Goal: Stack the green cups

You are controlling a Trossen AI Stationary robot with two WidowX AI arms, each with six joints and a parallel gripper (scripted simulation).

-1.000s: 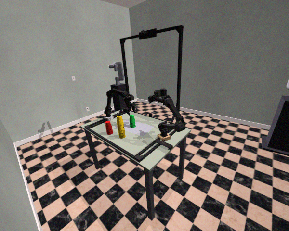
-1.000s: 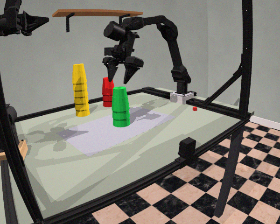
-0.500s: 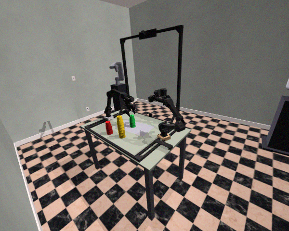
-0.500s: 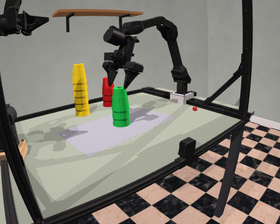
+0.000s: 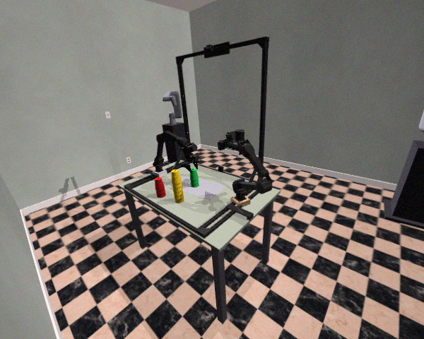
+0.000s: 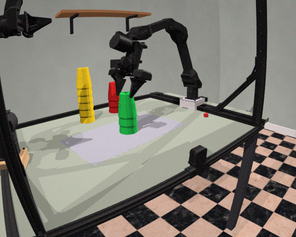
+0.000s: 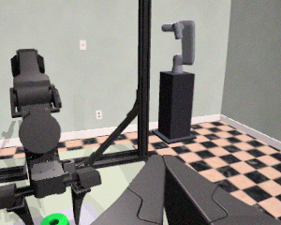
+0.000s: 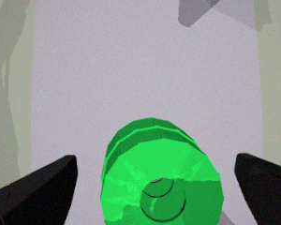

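My right hand is 20 mm to the right of the grey mat and 170 mm above it. From my right hand the other things lie so: red cube 120 mm behind, 350 mm to the right, 160 mm below.
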